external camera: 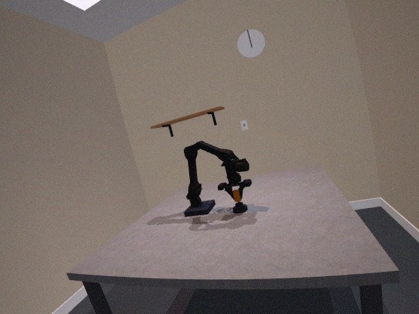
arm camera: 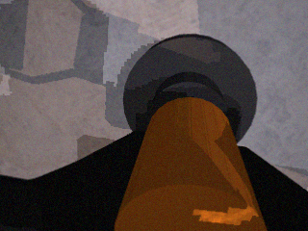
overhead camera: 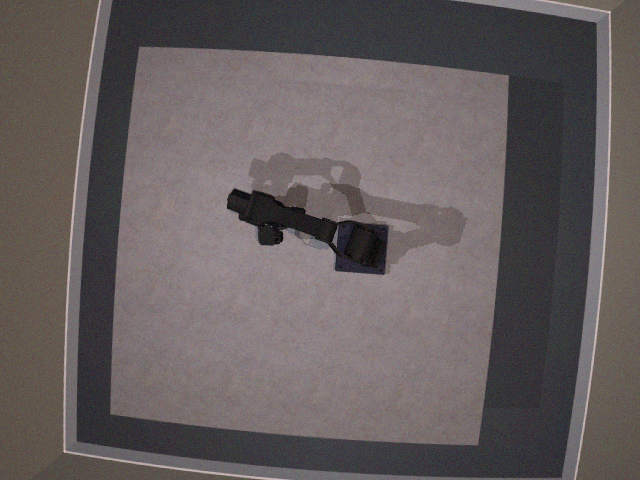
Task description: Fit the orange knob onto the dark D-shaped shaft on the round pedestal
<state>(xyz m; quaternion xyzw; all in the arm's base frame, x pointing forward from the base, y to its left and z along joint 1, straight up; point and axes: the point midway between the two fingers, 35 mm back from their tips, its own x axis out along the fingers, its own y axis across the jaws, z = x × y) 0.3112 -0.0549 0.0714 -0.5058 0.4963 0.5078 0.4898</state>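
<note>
My gripper tip is 2 cm below the orange knob. Round my gripper tip: round dark pedestal 4 cm below.
</note>
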